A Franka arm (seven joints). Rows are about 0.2 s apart.
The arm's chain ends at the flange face. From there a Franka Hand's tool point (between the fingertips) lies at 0.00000 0.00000 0.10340 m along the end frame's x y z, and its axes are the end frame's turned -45 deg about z.
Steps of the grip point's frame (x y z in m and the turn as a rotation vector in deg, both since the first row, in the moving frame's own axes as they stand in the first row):
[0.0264 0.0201 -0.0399 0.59 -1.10 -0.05]
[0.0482 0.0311 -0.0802 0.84 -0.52 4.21]
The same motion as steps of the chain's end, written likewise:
[0.0350 -0.0051 -0.0399 -0.36 -1.20 -0.05]
[0.0578 -0.0116 -0.0802 0.23 -0.96 4.21]

